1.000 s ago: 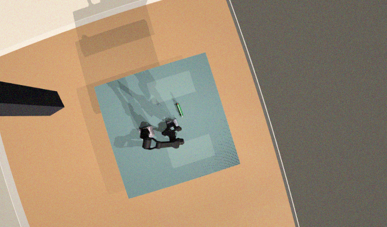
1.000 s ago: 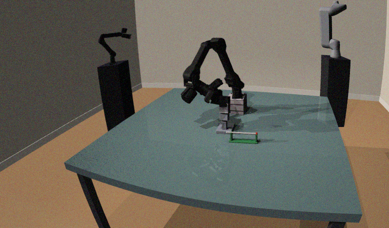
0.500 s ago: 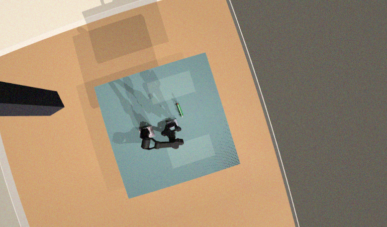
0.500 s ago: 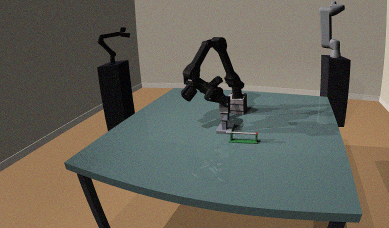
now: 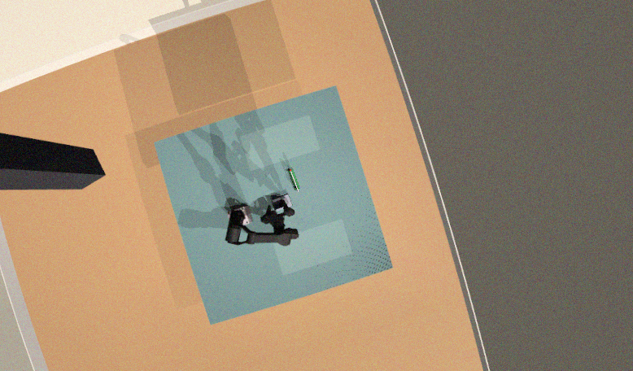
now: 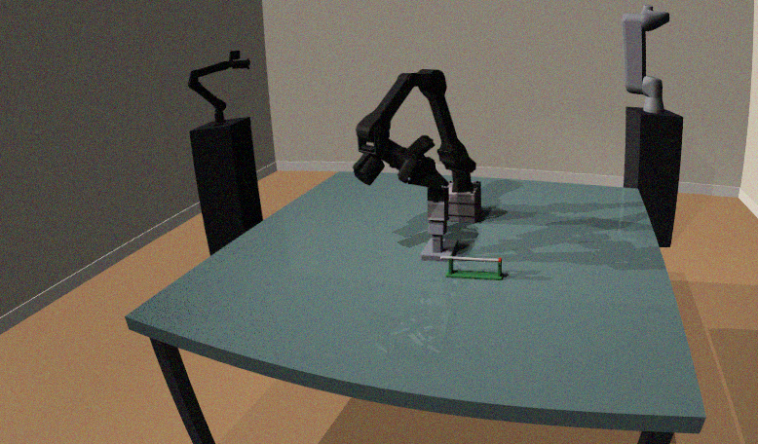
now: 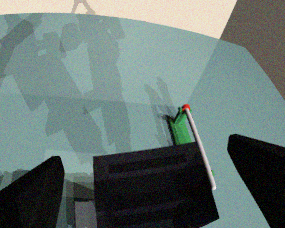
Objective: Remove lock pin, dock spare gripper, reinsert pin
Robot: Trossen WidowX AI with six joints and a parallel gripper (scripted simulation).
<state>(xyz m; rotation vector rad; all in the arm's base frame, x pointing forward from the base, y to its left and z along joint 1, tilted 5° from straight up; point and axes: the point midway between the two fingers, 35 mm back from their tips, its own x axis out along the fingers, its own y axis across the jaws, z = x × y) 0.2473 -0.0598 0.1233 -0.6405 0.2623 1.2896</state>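
The green cradle is 160 mm below my gripper tip, 140 mm ahead of it and 80 mm to the left of it. Round my gripper tip: socket (130 mm below, 20 mm to the right, 10 mm ahead); spare gripper (60 mm below, 20 mm to the right, 10 mm ahead).
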